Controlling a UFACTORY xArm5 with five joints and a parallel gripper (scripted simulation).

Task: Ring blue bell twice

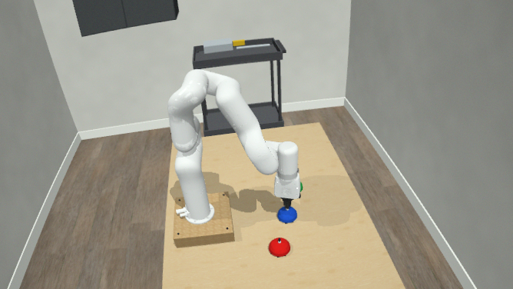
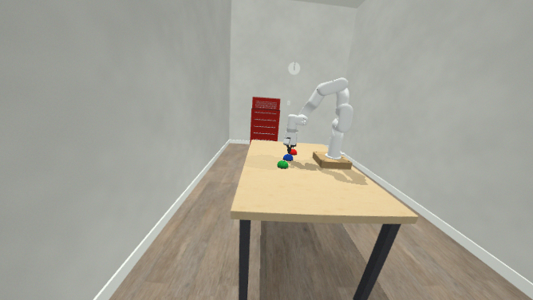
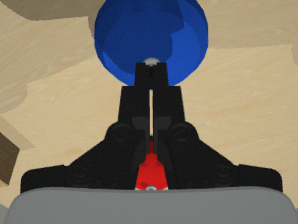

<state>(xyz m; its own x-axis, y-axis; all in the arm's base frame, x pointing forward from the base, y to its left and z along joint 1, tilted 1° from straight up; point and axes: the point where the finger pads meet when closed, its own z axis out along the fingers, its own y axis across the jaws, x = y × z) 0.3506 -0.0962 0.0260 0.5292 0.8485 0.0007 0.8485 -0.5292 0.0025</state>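
The blue bell lies 4 cm below my hand. The rest, counted from my hand: green bell: 15 cm to the left, 9 cm ahead, 4 cm below; red bell: 15 cm to the right, 9 cm behind, 4 cm below.
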